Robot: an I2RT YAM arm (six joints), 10 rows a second.
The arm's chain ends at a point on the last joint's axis. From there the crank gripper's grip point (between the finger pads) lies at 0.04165 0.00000 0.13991 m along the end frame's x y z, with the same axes.
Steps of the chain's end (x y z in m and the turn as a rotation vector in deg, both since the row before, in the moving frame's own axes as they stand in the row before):
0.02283 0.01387 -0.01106 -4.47 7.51 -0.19
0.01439 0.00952 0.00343 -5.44 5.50 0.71
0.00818 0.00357 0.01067 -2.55 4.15 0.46
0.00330 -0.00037 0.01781 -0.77 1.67 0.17
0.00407 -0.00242 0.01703 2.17 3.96 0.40
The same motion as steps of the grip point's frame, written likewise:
0.04076 0.02436 -0.01812 -4.47 7.51 -0.19
0.02750 0.02317 -0.00185 -5.44 5.50 0.71
0.01817 0.01010 0.00714 -2.55 4.15 0.46
0.00736 0.00163 0.01652 -0.77 1.67 0.17
0.01365 -0.00733 0.01373 2.17 3.96 0.40

